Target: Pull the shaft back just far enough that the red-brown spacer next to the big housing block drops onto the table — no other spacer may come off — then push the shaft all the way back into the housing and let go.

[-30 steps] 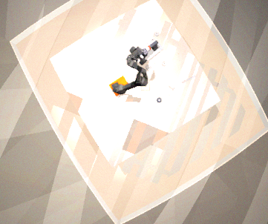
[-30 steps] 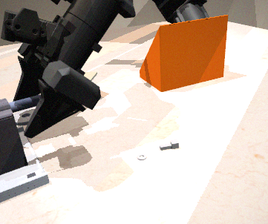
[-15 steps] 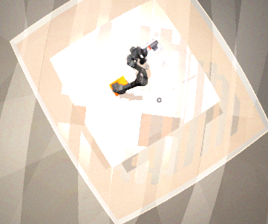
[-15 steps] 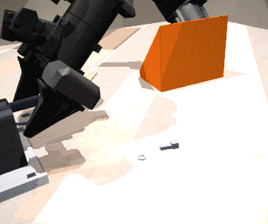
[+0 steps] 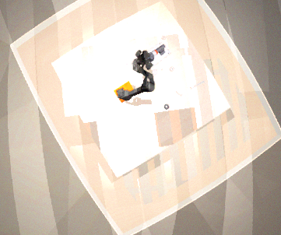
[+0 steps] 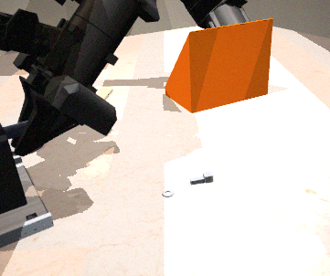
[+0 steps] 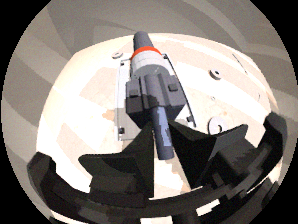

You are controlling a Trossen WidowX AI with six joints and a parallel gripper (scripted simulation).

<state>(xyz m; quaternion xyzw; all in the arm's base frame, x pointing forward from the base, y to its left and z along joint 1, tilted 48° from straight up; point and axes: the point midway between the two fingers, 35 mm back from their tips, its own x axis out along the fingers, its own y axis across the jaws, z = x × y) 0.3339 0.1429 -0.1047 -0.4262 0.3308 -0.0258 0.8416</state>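
My gripper tip is now 60 mm short of the blue-grey shaft, 20 mm to the right of it and 20 mm below it. From my gripper tip the other things lie so: red-brown spacer (80 mm ahead, 20 mm to the left, 20 mm above); small grey bolt (190 mm behind, 60 mm to the left, 50 mm below); pale washer (10 mm ahead, 130 mm to the right, 50 mm below).
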